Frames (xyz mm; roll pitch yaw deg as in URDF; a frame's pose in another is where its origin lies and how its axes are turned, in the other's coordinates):
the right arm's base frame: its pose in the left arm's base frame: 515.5 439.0 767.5 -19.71 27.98 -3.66
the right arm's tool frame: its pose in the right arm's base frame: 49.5 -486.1 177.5 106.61 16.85 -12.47
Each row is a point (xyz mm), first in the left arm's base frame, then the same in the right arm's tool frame.
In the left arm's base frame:
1: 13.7 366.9 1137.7
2: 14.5 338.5 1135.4
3: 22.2 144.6 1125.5
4: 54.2 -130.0 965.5
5: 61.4 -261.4 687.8
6: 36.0 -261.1 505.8
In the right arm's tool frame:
1: -655.8 -373.1 -102.9
2: -644.2 -372.9 -76.8
3: -567.0 -365.6 101.3
4: -352.5 -453.5 321.1
5: -131.4 -654.7 392.2
6: -37.1 -810.3 366.4

